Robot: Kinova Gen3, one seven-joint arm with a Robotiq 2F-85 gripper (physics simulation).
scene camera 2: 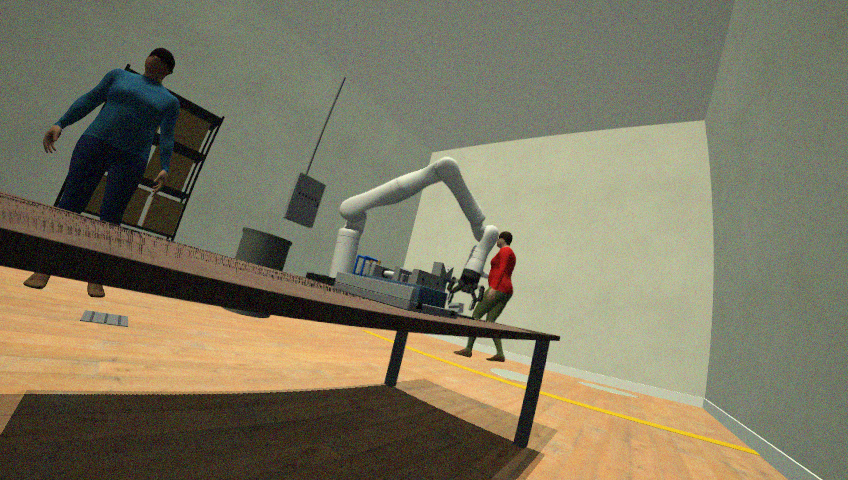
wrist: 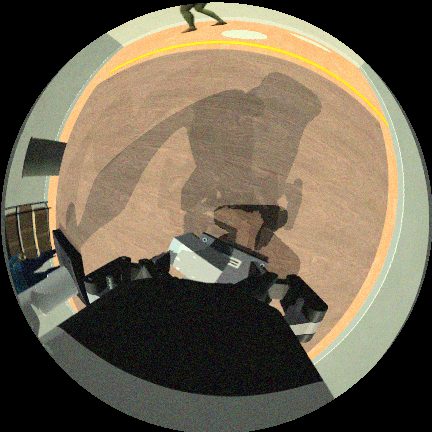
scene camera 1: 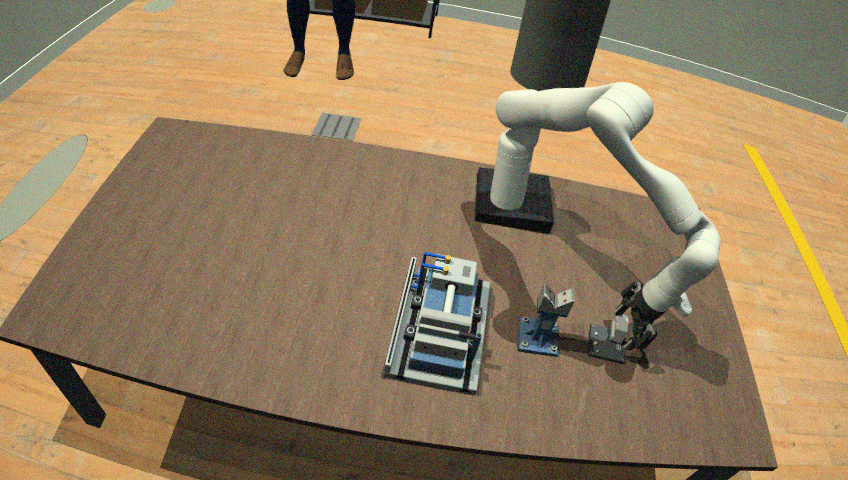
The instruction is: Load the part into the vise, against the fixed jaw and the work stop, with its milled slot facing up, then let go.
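Pixels of known places: gripper, fingertip midpoint: [scene camera 2: 459,306] [wrist: 208,266] [scene camera 1: 621,330]; arm's base, origin of the base link: [wrist: 70,280] [scene camera 1: 506,199].
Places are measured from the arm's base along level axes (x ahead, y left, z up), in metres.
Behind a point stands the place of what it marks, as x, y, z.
Note:
The part, a light grey block [scene camera 1: 620,327] {0.343, 0.344, 0.017} [wrist: 197,262] {0.329, 0.356, 0.015}, is on a small dark plate [scene camera 1: 599,343] {0.372, 0.309, -0.024} [wrist: 243,261] {0.376, 0.365, -0.024} at the right of the table. Its slot cannot be made out. My gripper [scene camera 1: 633,325] {0.341, 0.353, 0.005} [scene camera 2: 463,298] {0.341, 0.353, 0.005} [wrist: 208,266] {0.341, 0.353, 0.005} is open, low over the plate, with its fingers on either side of the block and not closed on it. The vise [scene camera 1: 440,363] {0.585, -0.023, 0.027} [scene camera 2: 429,296] {0.590, -0.043, 0.008} stands left of the plate on a grey base, with light jaws across it and a gap between them. A small dark piece, perhaps the work stop, is at its right side.
A blue stand with a grey V-shaped top [scene camera 1: 542,328] {0.419, 0.160, 0.024} stands between the vise and the dark plate. Blue pipes [scene camera 1: 423,268] {0.394, -0.123, 0.067} rise at the vise's rear left. The arm's black base [scene camera 1: 538,221] {0.056, 0.098, 0.004} is behind. A person in red [scene camera 2: 503,267] is beyond the table.

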